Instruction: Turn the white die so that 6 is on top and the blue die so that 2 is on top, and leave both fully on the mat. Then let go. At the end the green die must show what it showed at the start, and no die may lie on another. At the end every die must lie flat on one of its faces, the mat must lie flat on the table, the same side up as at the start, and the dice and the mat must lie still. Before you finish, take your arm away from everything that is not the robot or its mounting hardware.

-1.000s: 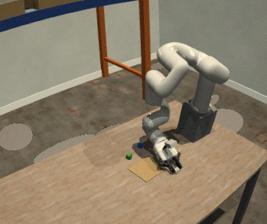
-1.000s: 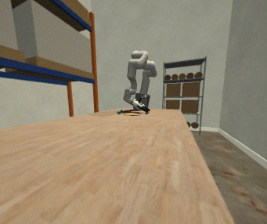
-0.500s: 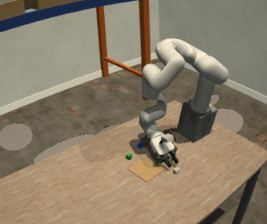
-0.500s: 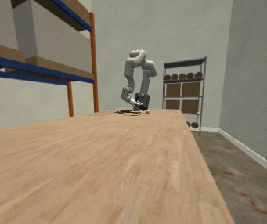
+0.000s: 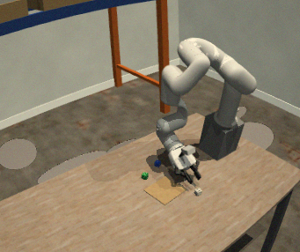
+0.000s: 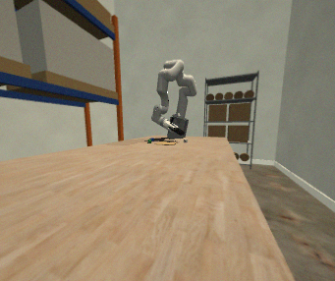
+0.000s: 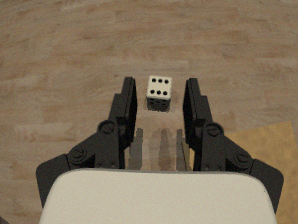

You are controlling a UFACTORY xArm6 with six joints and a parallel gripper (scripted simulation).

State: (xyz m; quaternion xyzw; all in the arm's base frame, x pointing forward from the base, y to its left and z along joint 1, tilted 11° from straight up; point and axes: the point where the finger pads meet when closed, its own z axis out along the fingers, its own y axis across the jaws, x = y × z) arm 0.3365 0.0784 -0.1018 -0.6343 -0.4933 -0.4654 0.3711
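My gripper is now 60 mm above the white die, 40 mm to the right of it and 10 mm short of it. From my hand the other things lie so: blue die 250 mm to the right, 60 mm below, 30 mm behind; green die 230 mm to the right, 80 mm ahead, 60 mm below; tan mat 90 mm to the right, 90 mm ahead, 70 mm below.
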